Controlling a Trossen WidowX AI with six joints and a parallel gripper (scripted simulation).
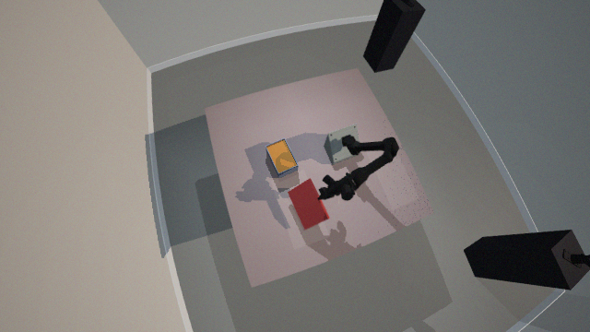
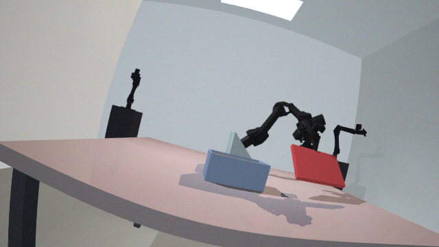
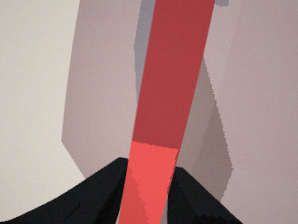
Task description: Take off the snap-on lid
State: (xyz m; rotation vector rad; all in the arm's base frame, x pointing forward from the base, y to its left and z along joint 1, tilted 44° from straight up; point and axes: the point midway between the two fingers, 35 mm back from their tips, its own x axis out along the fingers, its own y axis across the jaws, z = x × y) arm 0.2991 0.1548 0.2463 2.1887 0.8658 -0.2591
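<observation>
The lid lies 60 mm ahead of my gripper tip and 50 mm below it. From my gripper tip the other things lie so: blue storage box: 90 mm ahead, 350 mm to the right, 130 mm below.
</observation>
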